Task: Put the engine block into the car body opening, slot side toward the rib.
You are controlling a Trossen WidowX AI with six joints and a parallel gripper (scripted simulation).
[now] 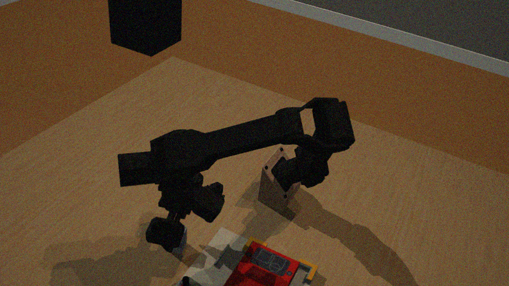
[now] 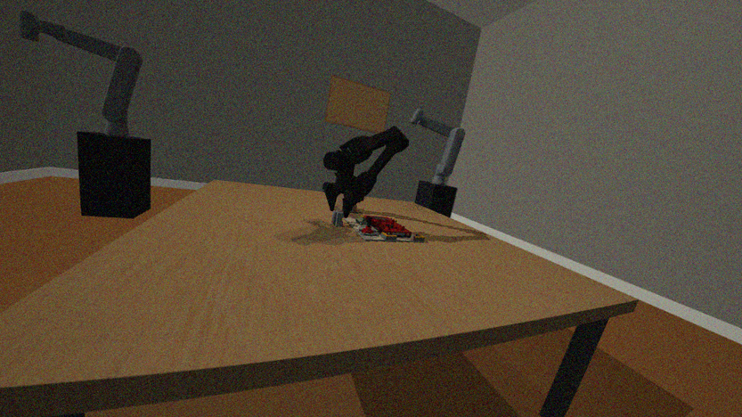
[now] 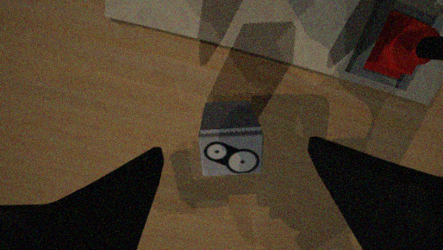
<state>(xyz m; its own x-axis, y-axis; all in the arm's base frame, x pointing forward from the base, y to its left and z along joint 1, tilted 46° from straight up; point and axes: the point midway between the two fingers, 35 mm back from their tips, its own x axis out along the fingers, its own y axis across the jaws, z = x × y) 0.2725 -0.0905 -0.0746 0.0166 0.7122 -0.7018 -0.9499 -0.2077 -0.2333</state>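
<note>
The grey engine block lies 1 cm to the left of my gripper tip and 2 cm below it. Round my gripper tip: grey base plate 3 cm ahead, 18 cm to the left, 3 cm below.
</note>
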